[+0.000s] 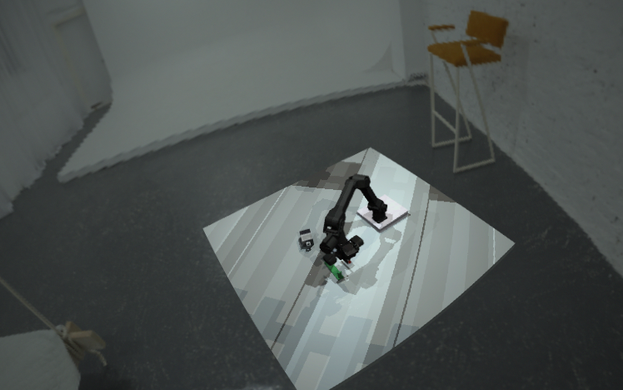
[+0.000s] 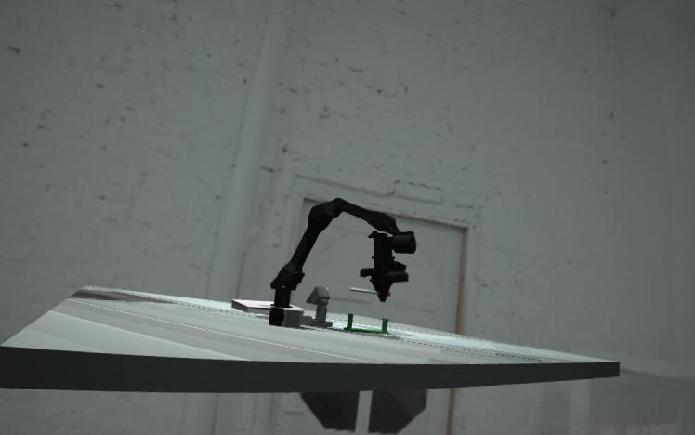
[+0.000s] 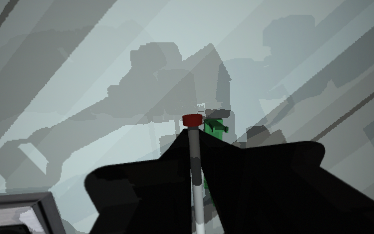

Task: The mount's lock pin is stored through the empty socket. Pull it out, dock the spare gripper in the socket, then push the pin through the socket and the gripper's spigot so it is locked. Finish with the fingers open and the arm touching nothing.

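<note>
Right now my gripper tip is 80 mm to the left of the green cradle, 70 mm above it and 40 mm short of it. The rest, counted from my gripper tip: spare gripper: 330 mm to the right, 70 mm below, 50 mm ahead; grey mount stand: 200 mm to the right, 50 mm behind, 40 mm below.
</note>
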